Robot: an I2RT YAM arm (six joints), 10 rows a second.
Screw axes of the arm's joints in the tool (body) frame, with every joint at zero. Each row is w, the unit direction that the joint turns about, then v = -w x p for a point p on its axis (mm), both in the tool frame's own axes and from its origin. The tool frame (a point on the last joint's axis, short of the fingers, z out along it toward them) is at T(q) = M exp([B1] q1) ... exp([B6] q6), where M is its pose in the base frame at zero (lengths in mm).
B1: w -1 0 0 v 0 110.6 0
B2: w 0 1 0 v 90.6 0 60
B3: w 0 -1 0 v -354.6 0 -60
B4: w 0 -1 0 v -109.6 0 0
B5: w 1 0 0 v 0 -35.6 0
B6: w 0 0 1 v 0 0 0
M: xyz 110.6 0 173.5 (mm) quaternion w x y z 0.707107 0 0.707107 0
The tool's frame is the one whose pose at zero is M.
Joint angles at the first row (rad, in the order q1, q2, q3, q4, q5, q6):
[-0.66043, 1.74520, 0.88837, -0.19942, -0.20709, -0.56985]
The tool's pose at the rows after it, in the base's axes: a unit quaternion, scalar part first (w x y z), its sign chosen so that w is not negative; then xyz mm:
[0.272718, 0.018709, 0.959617, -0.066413, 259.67, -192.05, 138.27]
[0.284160, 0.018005, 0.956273, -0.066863, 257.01, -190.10, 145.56]
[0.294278, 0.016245, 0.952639, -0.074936, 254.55, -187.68, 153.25]
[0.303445, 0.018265, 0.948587, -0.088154, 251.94, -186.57, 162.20]
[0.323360, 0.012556, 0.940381, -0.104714, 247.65, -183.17, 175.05]
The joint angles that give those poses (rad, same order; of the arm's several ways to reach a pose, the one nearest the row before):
[-0.66003, 1.72118, 0.88070, -0.19826, -0.21224, -0.56301]
[-0.66175, 1.68886, 0.87175, -0.20096, -0.22542, -0.55991]
[-0.66033, 1.65381, 0.86101, -0.19799, -0.22397, -0.55913]
[-0.66136, 1.61772, 0.85480, -0.19624, -0.21247, -0.55555]
[-0.66110, 1.56019, 0.83831, -0.18319, -0.21150, -0.56103]

